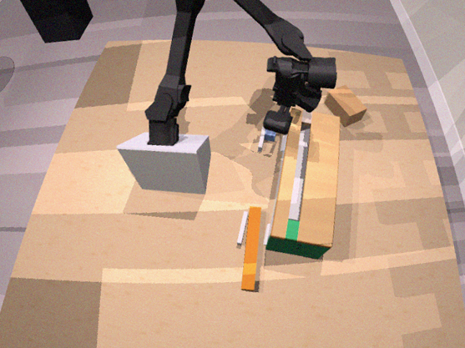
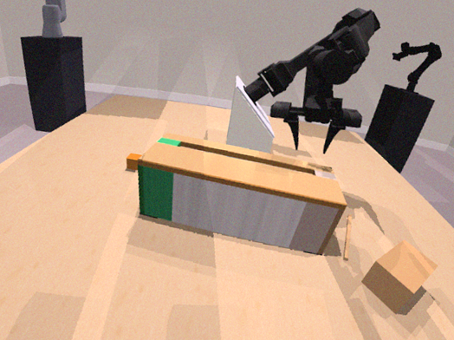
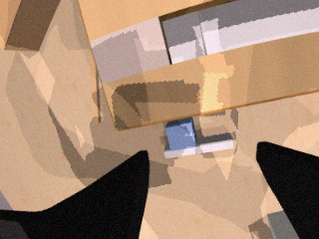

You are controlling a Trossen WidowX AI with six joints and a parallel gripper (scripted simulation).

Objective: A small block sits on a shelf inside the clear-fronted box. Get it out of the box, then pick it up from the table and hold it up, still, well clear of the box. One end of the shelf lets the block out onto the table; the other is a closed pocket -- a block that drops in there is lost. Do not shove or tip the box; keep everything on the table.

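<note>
Now: the blue block 130 mm below my gripper tip, 40 mm to the left of it and 30 mm behind it. Round my gripper tip: wooden box: 140 mm to the right, 90 mm below, 30 mm ahead; then orange bar: 330 mm to the right, 130 mm below, 80 mm behind.
</note>
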